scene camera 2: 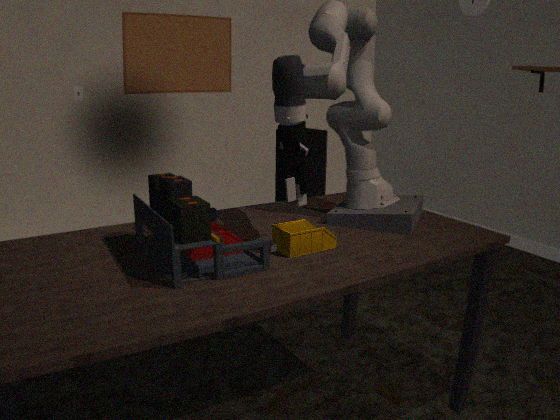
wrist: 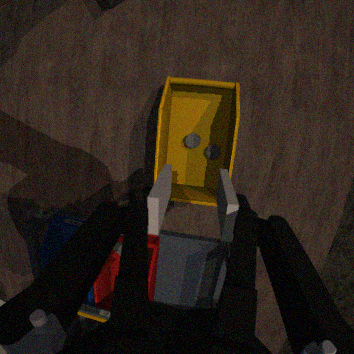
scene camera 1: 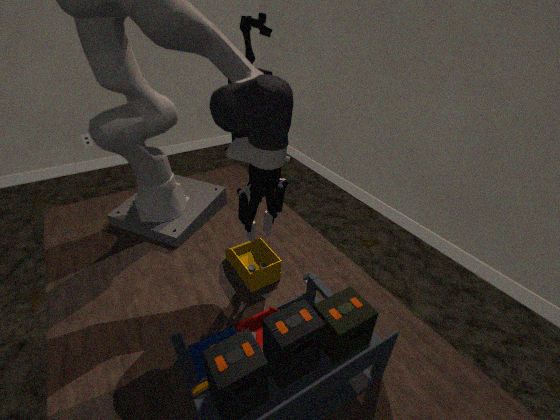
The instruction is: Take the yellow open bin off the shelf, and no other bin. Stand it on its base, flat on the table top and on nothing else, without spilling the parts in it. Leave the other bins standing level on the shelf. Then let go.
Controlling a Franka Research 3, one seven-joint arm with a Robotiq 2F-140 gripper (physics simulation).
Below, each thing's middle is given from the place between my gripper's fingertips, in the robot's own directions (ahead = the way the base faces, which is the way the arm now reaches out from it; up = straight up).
Now: the yellow bin [scene camera 1: 240, 257] 40 mm behind my hand and 110 mm below it. Round my hand: blue bin [scene camera 1: 196, 349] 190 mm ahead, 240 mm to the right, 110 mm below; red bin [wrist: 103, 284] 210 mm ahead, 130 mm to the right, 110 mm below.
